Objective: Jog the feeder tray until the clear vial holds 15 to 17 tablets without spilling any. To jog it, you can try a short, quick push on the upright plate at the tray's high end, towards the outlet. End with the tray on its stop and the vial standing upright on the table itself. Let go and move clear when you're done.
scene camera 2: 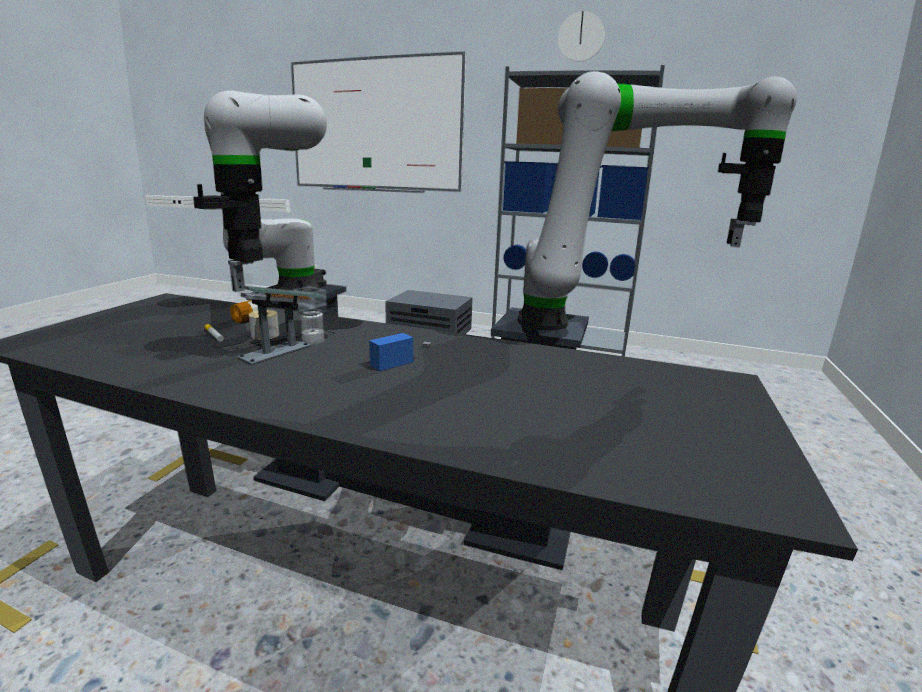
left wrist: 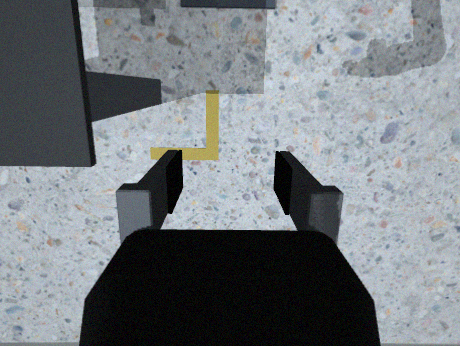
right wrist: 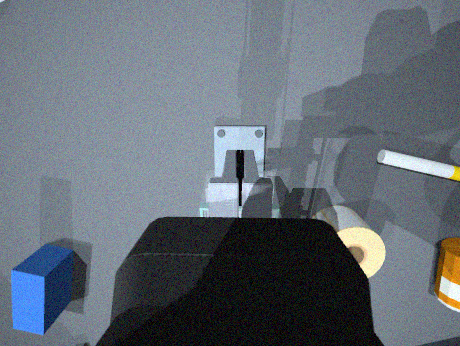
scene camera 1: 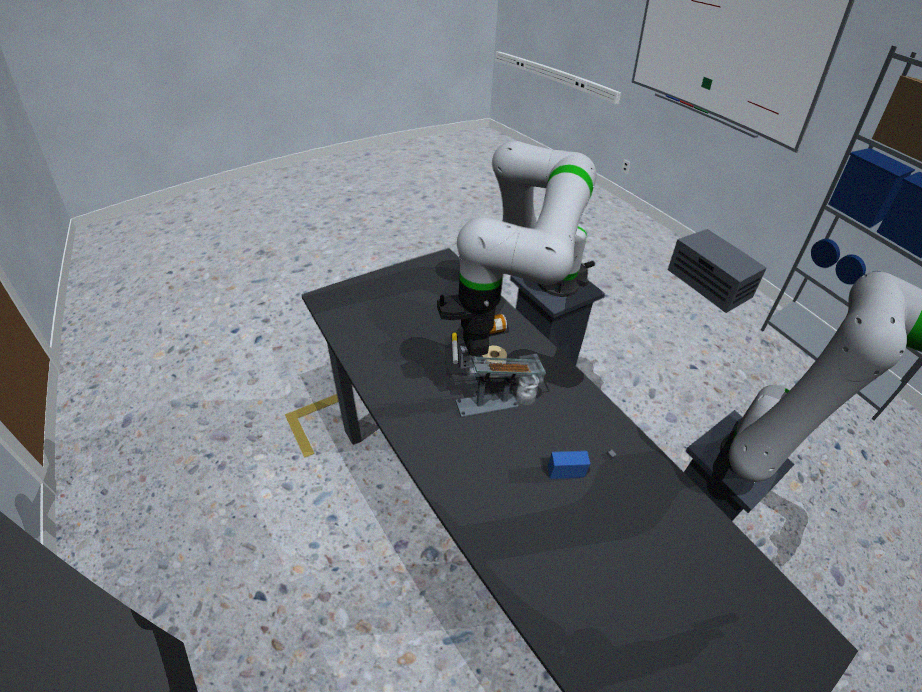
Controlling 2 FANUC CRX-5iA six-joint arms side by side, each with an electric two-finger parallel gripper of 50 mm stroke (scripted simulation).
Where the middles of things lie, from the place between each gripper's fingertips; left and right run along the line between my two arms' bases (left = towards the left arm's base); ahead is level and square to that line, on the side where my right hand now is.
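My right hand (scene camera 2: pixel 238 290) is 40 mm above the clear feeder tray (right wrist: pixel 203 211), 80 mm past it and 20 mm to the right of it. There's a cream roll (right wrist: pixel 353 230) that's 150 mm below my right hand, 80 mm to the right of it and 160 mm behind it, and a blue block (scene camera 2: pixel 388 352) that's 150 mm below that same right hand, 120 mm behind it and 310 mm to the left of it.
From my left hand (scene camera 2: pixel 732 245), the clear feeder tray is 150 mm below, 530 mm ahead and 1000 mm to the right. The blue block is 260 mm below my left hand, 720 mm to the right of it and 490 mm ahead of it, and the cream roll is 260 mm below my left hand too, 460 mm ahead of it and 1110 mm to the right of it.
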